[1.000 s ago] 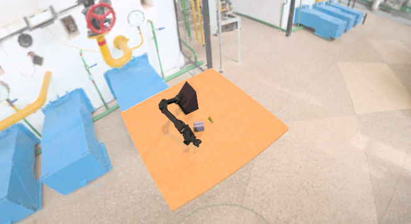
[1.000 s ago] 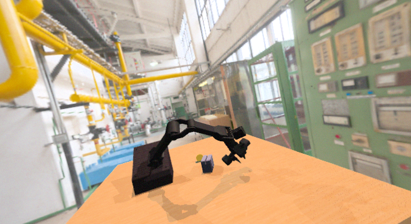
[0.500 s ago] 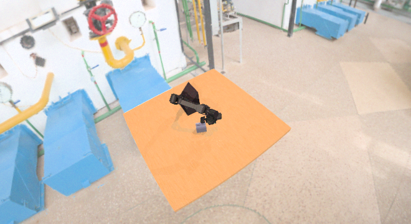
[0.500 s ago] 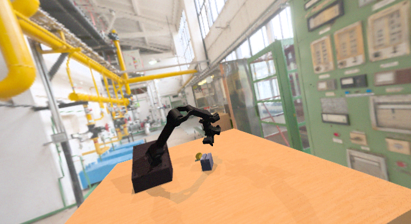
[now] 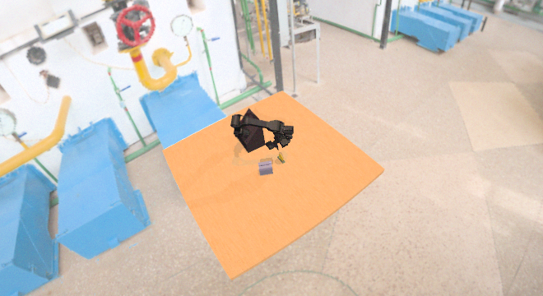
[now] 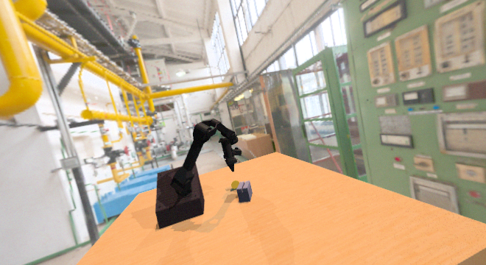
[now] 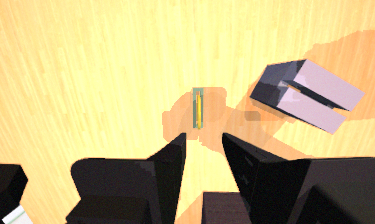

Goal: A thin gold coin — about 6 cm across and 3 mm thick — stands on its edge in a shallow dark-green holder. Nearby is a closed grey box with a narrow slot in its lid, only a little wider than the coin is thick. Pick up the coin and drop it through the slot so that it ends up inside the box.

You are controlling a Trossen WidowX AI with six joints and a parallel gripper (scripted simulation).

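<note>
Now: gripper tip 9 cm above the gold coin.
</note>
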